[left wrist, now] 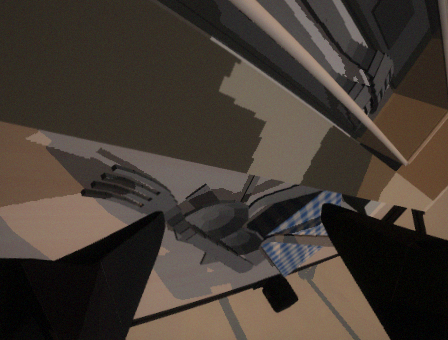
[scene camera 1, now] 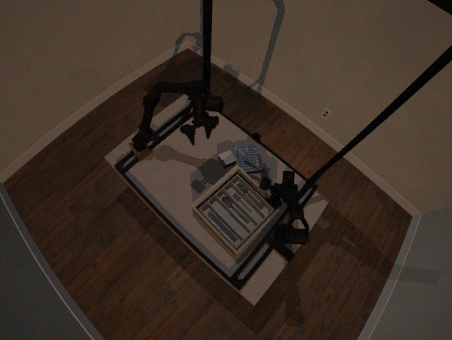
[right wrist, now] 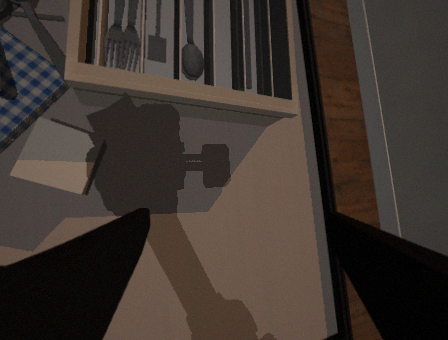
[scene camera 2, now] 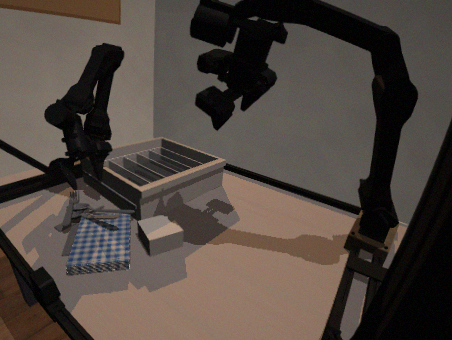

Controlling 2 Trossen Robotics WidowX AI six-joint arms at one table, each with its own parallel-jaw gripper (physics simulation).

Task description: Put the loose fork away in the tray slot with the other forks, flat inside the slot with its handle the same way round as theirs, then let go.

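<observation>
The loose fork [left wrist: 160, 200] [scene camera 2: 74, 197] lies in a pile of cutlery beside the tray [scene camera 1: 214, 231] [scene camera 2: 185, 175] [left wrist: 285, 140] [right wrist: 175, 90]. In the left wrist view its tines point left and its handle runs down right, partly hidden by spoons. My left gripper [scene camera 1: 266, 191] [scene camera 2: 87, 182] [left wrist: 242, 215] is open and empty, above the pile close to the tray's side. Two forks [right wrist: 122, 42] lie in the tray's leftmost slot in the right wrist view, tines toward the near rim. My right gripper [scene camera 1: 201, 140] [scene camera 2: 230, 119] [right wrist: 238, 218] is open and empty, high above the table.
A spoon [left wrist: 215, 220] and other utensils lie crossed with the fork. A blue checked cloth [scene camera 1: 247, 155] [scene camera 2: 102, 245] [left wrist: 300, 247] [right wrist: 25, 75] lies beside the pile. A small pale box [scene camera 1: 227, 158] [scene camera 2: 162, 237] [right wrist: 52, 155] stands by the tray. Other slots hold a spoon [right wrist: 192, 60] and more cutlery.
</observation>
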